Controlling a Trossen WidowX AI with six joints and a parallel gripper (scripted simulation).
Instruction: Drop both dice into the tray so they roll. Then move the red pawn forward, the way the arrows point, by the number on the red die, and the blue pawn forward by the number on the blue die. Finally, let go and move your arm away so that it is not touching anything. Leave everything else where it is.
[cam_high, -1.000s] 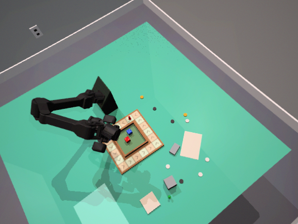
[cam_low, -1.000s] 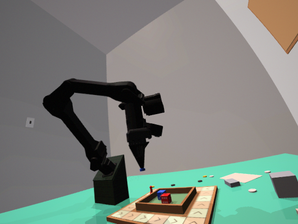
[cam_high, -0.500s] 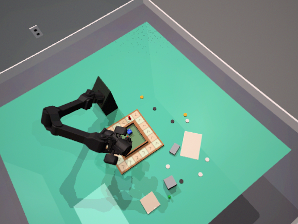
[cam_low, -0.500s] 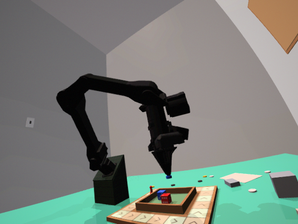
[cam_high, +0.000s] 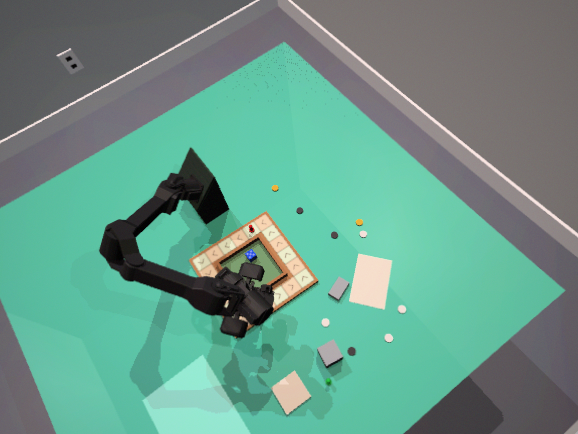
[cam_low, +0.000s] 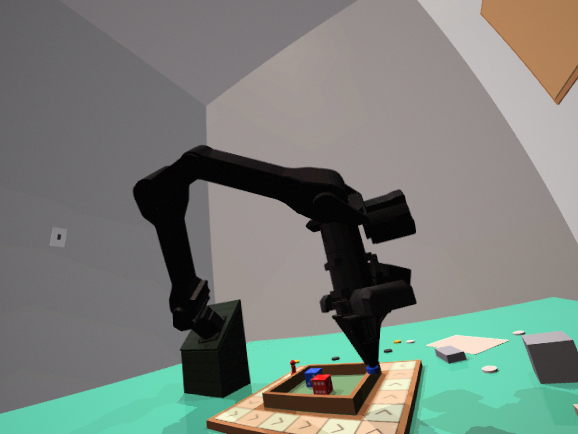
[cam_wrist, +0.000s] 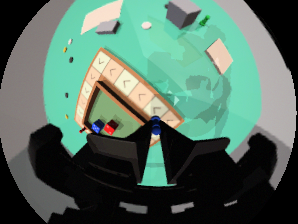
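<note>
Now: gripper tip 10 cm past the green tray floor, 8 cm to the right of it and 6 cm above it. The rest, counted from my gripper tip: green piece: 28 cm ahead, 6 cm below, 4 cm to the left; blue pawn: 1 cm above; red pawn: 20 cm behind, 16 cm to the left, 4 cm below.
</note>
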